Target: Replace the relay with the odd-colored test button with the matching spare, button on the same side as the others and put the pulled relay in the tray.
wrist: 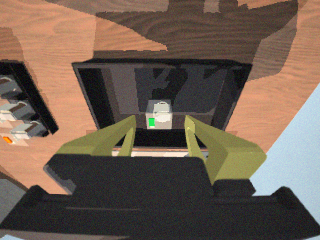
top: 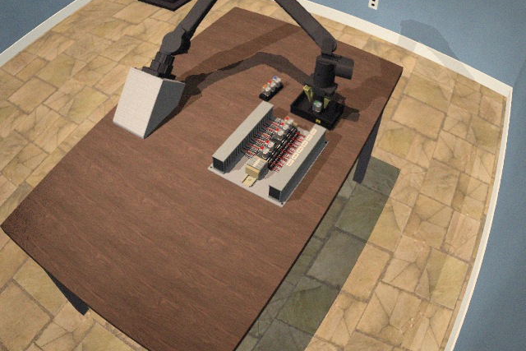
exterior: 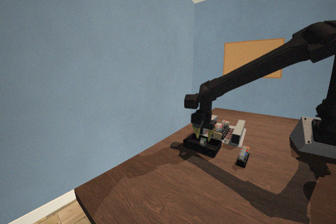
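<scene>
Now: the black tray 30 mm below my hand.
</scene>
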